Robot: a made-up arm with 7 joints. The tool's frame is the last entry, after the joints. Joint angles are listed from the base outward.
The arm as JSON. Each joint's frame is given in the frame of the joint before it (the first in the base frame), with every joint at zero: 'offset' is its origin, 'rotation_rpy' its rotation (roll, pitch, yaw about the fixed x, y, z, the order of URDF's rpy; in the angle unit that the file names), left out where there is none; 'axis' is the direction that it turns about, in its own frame. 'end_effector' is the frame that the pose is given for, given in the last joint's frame.
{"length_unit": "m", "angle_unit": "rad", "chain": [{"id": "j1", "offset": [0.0, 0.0, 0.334], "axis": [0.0, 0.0, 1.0]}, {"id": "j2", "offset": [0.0, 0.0, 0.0], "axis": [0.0, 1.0, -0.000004]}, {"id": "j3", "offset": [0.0, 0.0, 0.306], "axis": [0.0, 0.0, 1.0]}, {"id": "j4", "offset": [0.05, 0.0, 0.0], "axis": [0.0, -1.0, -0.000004]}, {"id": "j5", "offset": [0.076, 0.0, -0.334], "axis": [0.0, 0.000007, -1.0]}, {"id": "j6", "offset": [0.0, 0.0, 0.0], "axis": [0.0, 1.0, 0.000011]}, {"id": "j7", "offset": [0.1, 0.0, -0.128], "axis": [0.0, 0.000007, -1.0]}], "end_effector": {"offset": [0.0, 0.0, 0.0], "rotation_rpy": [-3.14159, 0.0, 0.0]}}
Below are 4 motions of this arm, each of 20 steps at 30 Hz.
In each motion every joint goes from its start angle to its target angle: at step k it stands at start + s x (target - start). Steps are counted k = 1, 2, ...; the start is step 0. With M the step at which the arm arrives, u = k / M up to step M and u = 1 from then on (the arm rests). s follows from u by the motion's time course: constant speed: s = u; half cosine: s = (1 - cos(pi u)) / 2; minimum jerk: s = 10 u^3 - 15 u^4 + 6 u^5.
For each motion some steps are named. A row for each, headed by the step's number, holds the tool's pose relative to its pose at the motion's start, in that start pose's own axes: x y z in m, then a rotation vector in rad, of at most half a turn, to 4 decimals.
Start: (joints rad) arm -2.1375 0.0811 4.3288 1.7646 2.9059 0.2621 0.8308
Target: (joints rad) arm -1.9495 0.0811 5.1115 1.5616 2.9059 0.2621 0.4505
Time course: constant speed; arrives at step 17
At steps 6, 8, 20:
6: 0.1171 0.1367 -0.0218 -0.2398 0.2088 0.0093
8: 0.1502 0.1842 -0.0417 -0.3280 0.2718 0.0083
20: 0.2504 0.3831 -0.2029 -0.7721 0.5017 -0.0125

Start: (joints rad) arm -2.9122 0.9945 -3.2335 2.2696 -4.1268 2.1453 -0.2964
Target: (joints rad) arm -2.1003 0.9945 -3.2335 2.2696 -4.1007 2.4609 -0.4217
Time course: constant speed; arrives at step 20
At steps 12, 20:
12: -0.0739 -0.1411 -0.1449 0.4070 0.0182 -0.3843
20: -0.1568 -0.1875 -0.2555 0.6441 0.0467 -0.6785

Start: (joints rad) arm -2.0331 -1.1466 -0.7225 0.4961 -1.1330 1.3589 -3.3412
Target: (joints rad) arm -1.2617 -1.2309 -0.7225 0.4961 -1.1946 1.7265 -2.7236
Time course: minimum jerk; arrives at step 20
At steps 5, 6, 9, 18, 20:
5: -0.0145 0.0112 -0.0025 -0.0055 -0.0077 -0.0027
6: -0.0225 0.0179 -0.0041 -0.0080 -0.0120 -0.0043
9: -0.0521 0.0471 -0.0124 -0.0132 -0.0293 -0.0101
18: -0.1021 0.1251 -0.0403 0.0028 -0.0820 -0.0175
20: -0.1027 0.1263 -0.0408 0.0033 -0.0830 -0.0175

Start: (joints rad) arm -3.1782 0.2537 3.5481 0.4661 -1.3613 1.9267 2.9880
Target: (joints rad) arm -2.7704 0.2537 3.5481 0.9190 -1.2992 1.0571 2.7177
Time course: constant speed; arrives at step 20
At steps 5, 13, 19, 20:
5: -0.0003 -0.0482 -0.0643 0.0884 -0.3004 0.0498
13: 0.0442 -0.1107 -0.1854 0.3121 -0.7720 0.1163
19: 0.1157 -0.1366 -0.2762 0.5412 -1.1079 0.1642
20: 0.1306 -0.1387 -0.2902 0.5841 -1.1617 0.1728

